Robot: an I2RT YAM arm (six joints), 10 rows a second.
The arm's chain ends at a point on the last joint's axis. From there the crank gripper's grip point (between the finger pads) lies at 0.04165 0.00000 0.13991 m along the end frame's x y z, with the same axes.
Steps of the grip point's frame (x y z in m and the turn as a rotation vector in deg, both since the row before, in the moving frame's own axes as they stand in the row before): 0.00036 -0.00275 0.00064 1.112 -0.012 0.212; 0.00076 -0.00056 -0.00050 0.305 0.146 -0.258; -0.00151 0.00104 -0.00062 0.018 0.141 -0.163; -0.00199 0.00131 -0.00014 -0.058 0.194 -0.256; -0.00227 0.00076 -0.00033 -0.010 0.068 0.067
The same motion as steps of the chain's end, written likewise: 0.00038 -0.00019 0.00066 1.112 -0.012 0.212; 0.00041 0.00037 -0.00039 0.305 0.146 -0.258; -0.00185 0.00120 -0.00052 0.018 0.141 -0.163; -0.00246 0.00136 0.00000 -0.058 0.194 -0.256; -0.00244 0.00069 -0.00028 -0.010 0.068 0.067
